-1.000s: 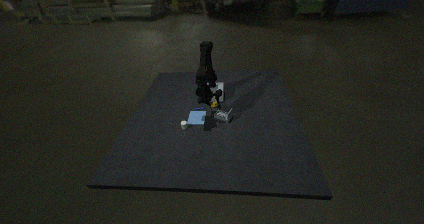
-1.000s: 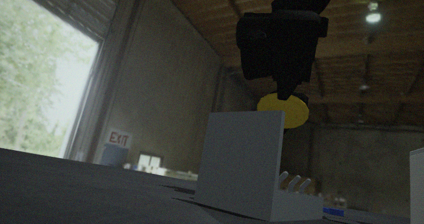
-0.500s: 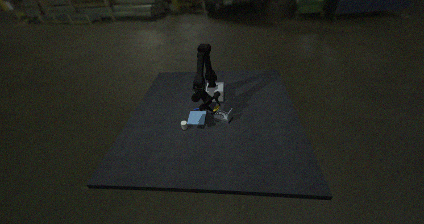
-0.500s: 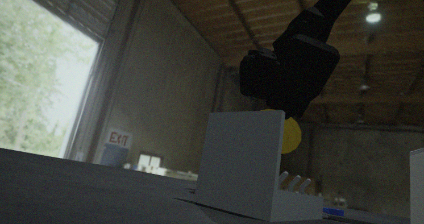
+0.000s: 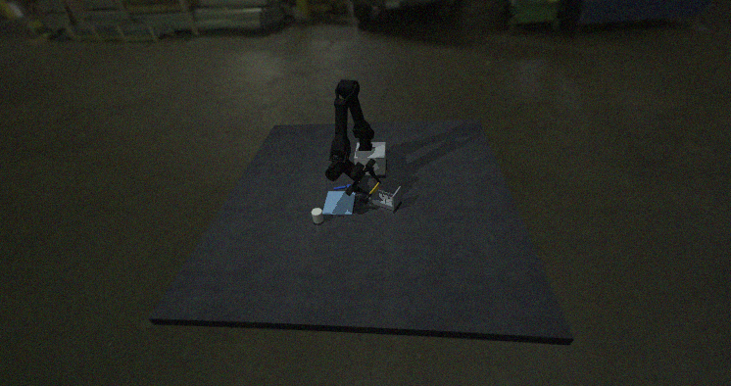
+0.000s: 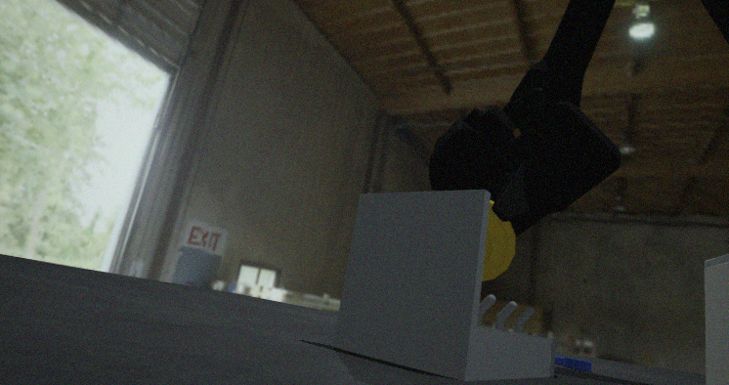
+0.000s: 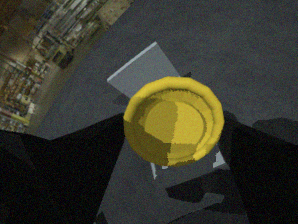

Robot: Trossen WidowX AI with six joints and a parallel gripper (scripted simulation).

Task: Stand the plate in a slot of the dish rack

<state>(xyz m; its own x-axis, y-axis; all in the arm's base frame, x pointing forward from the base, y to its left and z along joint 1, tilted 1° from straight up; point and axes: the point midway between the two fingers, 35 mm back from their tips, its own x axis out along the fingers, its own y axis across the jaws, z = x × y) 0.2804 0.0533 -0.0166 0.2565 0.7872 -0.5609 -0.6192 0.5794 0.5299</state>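
The white dish rack lies 10 mm behind my gripper tip, 30 mm to the left of it and 50 mm below it. Also, from my gripper tip: white cup: 120 mm ahead, 240 mm to the right, 50 mm below; light blue mat: 10 mm ahead, 170 mm to the right, 70 mm below; yellow plate: 10 mm to the right.
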